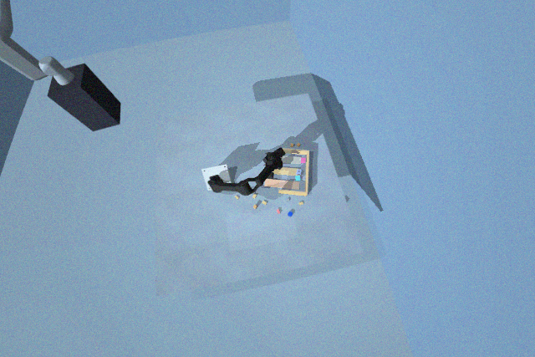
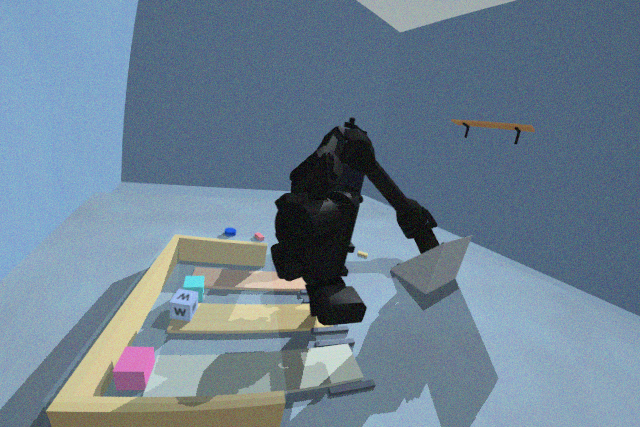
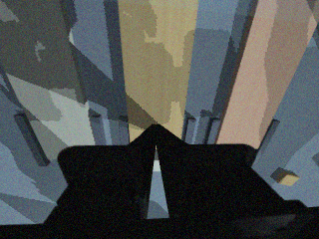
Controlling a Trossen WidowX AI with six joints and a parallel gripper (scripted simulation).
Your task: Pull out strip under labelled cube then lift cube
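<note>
Now: the cream knob 4 cm behind my gripper tip and 1 cm to the left of it. Round my gripper tip: blue disc (4 cm ahead, 34 cm to the right); pink piece (3 cm behind, 30 cm to the right); yellow strip (9 cm ahead, 3 cm to the right).
</note>
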